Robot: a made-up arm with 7 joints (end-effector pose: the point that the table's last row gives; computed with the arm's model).
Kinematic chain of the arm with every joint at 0, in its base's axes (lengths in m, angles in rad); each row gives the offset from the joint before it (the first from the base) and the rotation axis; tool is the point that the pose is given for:
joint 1: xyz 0 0 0.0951 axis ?
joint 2: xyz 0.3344 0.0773 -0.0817 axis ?
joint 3: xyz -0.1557 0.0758 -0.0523 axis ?
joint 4: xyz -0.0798 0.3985 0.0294 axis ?
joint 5: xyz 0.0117 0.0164 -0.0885 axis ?
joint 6: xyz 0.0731 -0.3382 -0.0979 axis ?
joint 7: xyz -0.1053 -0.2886 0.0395 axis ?
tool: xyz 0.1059 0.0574 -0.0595
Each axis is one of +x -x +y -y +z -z.
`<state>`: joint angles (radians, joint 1 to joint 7).
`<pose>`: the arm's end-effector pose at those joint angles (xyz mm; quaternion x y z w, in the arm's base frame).
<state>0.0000 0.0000 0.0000 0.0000 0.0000 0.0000 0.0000</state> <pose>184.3 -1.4 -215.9 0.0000 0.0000 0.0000 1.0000</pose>
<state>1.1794 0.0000 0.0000 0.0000 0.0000 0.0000 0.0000</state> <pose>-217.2 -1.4 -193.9 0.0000 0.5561 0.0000 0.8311</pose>
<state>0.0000 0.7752 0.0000 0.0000 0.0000 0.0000 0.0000</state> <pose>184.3 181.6 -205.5 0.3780 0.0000 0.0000 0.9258</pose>
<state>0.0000 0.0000 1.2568 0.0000 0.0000 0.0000 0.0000</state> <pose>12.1 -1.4 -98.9 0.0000 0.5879 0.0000 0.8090</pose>
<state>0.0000 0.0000 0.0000 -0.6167 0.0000 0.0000 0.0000</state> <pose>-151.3 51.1 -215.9 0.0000 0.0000 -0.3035 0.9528</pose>
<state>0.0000 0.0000 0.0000 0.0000 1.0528 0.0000 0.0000</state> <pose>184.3 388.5 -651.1 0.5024 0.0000 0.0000 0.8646</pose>
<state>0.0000 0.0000 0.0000 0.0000 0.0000 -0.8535 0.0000</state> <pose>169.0 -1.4 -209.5 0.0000 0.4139 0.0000 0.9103</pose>
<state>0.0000 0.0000 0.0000 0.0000 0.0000 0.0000 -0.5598</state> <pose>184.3 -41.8 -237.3 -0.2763 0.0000 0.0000 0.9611</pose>
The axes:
joint 1: +y
joint 2: +x
joint 3: +y
joint 4: +z
joint 5: +x
joint 6: -y
joint 7: +x

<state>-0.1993 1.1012 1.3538 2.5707 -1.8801 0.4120 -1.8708</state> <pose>655.2 -12.5 652.0 0.1399 -0.6393 -0.5565 0.5119</pose>
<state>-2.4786 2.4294 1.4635 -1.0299 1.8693 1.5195 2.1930</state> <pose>-3.2 -244.0 -590.4 -0.8962 -0.0527 -0.2549 0.3593</pose>
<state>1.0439 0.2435 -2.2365 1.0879 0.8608 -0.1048 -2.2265</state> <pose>746.4 294.3 -38.8 -0.7366 -0.5521 -0.0092 0.3905</pose>
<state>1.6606 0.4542 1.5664 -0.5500 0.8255 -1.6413 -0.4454</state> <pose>168.0 169.0 469.2 -0.3951 -0.6638 0.1746 0.6106</pose>
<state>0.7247 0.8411 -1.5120 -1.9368 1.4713 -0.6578 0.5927</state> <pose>641.5 443.7 -362.5 -0.5883 0.7605 0.2587 0.0925</pose>
